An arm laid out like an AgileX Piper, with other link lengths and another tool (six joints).
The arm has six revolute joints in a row. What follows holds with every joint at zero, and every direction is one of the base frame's.
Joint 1 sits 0.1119 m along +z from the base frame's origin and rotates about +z.
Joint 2 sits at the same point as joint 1 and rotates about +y.
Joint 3 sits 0.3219 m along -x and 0.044 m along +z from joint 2 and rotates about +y.
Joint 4 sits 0.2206 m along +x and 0.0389 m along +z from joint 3 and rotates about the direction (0.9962, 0, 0.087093).
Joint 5 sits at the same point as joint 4 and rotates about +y.
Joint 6 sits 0.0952 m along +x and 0.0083 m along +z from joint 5 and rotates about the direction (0.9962, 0, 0.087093).
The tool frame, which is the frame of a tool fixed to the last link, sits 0.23 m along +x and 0.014 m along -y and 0.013 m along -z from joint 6; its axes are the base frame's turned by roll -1.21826, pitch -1.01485 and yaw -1.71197 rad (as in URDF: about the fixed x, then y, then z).
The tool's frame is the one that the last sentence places.
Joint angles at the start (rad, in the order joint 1, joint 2, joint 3, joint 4, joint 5, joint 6):
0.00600 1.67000 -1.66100 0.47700 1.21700 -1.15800
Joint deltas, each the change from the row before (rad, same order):
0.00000 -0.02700 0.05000 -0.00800 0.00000 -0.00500
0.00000 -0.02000 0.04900 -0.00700 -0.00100 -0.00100
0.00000 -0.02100 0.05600 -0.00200 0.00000 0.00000
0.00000 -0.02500 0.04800 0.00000 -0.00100 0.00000
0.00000 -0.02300 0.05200 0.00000 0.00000 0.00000
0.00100 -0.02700 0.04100 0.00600 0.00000 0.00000
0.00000 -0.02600 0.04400 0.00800 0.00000 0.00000
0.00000 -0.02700 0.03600 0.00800 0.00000 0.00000
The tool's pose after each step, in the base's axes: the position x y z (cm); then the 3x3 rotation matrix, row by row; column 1 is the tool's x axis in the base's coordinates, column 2 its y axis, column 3 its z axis. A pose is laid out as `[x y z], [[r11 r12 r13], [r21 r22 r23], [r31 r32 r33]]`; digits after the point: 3 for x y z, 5 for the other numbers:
[41.573 10.776 18.120], [[0.73536 0.61721 0.27982], [0.38972 -0.72295 0.57049], [0.55441 -0.31047 -0.77217]]
[40.237 10.561 17.185], [[0.75032 0.60854 0.25826], [0.39387 -0.72527 0.56466], [0.53093 -0.32196 -0.78387]]
[38.638 10.494 16.103], [[0.76843 0.59692 0.23067], [0.39500 -0.72602 0.56292], [0.50349 -0.34145 -0.79367]]
[37.233 10.481 15.479], [[0.77954 0.58891 0.21332], [0.39472 -0.72633 0.56271], [0.48632 -0.35445 -0.79866]]
[35.670 10.472 14.640], [[0.79331 0.57838 0.19007], [0.39481 -0.72639 0.56257], [0.46345 -0.37125 -0.80461]]
[34.385 10.671 14.351], [[0.79952 0.57351 0.17845], [0.39257 -0.72383 0.56742], [0.45459 -0.38361 -0.80386]]
[33.018 10.891 13.940], [[0.80789 0.56596 0.16433], [0.38851 -0.72114 0.57360], [0.44314 -0.39957 -0.80248]]
[31.881 11.111 13.794], [[0.81218 0.56173 0.15752], [0.38440 -0.71837 0.57981], [0.43886 -0.41036 -0.79938]]

